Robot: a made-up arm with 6 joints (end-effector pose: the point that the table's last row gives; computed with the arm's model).
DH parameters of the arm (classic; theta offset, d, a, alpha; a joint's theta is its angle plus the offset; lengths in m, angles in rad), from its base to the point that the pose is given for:
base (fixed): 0.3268 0 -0.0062 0
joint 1: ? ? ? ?
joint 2: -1.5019 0 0.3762 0
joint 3: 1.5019 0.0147 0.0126 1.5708
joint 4: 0 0.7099 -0.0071 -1.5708
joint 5: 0 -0.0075 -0.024 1.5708
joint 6: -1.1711 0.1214 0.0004 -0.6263
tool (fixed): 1.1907 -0.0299 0 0
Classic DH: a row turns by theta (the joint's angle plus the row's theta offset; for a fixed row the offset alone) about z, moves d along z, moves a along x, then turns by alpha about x.
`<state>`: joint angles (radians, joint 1 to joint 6).
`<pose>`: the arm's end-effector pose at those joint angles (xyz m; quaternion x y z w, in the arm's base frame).
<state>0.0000 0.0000 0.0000 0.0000 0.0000 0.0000</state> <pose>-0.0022 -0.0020 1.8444 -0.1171 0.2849 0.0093 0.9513</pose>
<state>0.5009 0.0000 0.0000 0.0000 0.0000 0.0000</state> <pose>-0.0026 -0.0002 1.8444 -0.1841 0.2470 0.2448 0.9193</pose>
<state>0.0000 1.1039 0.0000 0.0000 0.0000 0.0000</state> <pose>1.0584 -0.0020 1.2019 -0.0948 0.7414 0.0693 0.6606</pose>
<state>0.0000 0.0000 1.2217 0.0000 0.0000 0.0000</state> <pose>0.7789 -0.0020 1.3458 -0.0906 0.7791 0.0748 0.6159</pose>
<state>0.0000 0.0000 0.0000 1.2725 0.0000 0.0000</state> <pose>0.0451 -0.0366 1.8444 -0.2635 0.1596 0.5728 0.7596</pose>
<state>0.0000 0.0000 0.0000 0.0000 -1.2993 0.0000</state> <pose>-0.0665 -0.0020 1.7347 -0.0989 -0.3486 -0.0634 0.9299</pose>
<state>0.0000 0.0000 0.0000 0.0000 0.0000 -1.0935</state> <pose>0.0001 0.0161 1.8444 0.0481 0.3043 -0.4866 0.8175</pose>
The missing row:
joint 1: -0.3268 0.662 0.0123 -1.5708
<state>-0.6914 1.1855 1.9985 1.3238 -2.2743 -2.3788</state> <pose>0.2358 -0.2682 0.1453 -0.1838 -0.3273 0.6764 0.6337</pose>
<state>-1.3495 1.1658 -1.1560 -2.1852 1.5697 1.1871</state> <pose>0.0199 -0.3190 1.5200 0.6240 -0.3249 -0.5375 0.4650</pose>
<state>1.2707 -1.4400 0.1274 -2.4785 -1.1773 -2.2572</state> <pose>-0.3803 -0.9704 1.0201 -0.5698 -0.1152 0.7437 0.3302</pose>
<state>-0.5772 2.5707 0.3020 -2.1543 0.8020 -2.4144</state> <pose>0.3209 -0.2537 -0.4267 0.7582 0.4420 0.1904 0.4399</pose>
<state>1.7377 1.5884 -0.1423 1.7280 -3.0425 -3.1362</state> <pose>-0.1775 0.9797 0.6916 -0.0444 -0.7933 0.5791 0.1827</pose>
